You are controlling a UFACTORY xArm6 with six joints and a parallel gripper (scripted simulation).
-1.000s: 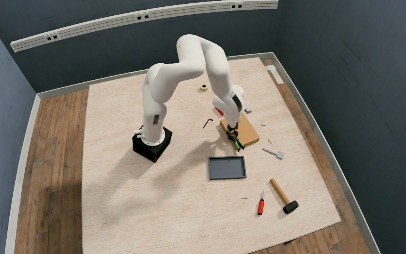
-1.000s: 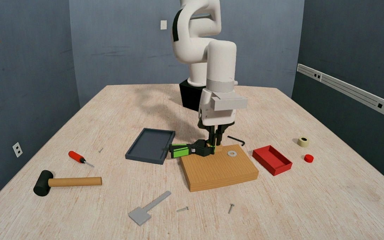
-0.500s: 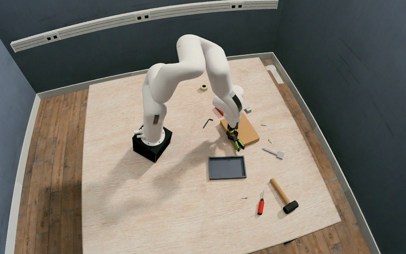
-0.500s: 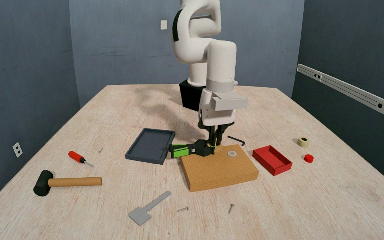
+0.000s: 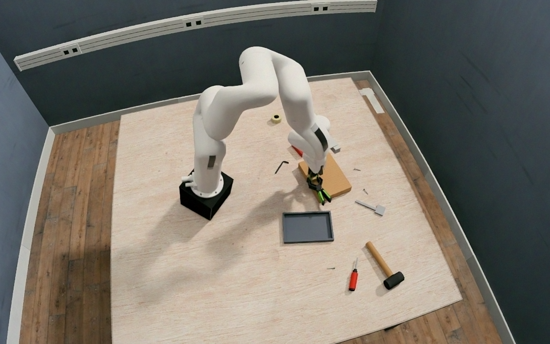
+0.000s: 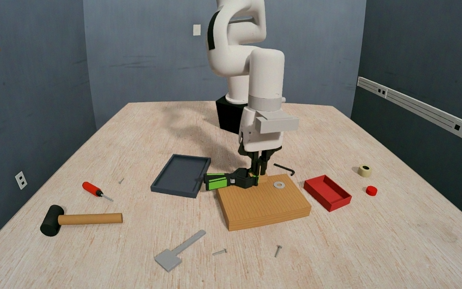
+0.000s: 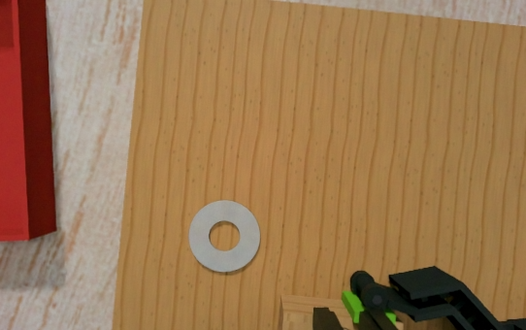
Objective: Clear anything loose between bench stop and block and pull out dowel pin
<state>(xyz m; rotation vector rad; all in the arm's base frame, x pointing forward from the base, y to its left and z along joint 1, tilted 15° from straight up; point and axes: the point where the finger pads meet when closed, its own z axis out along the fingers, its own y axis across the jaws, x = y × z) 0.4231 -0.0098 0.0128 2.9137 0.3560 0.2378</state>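
My gripper is now 2 cm above the dowel pin. Also, from my hand: small wooden block: 4 cm below; hex key: 9 cm behind, 12 cm to the left, 8 cm below; washer: 2 cm ahead, 5 cm to the left, 5 cm below.
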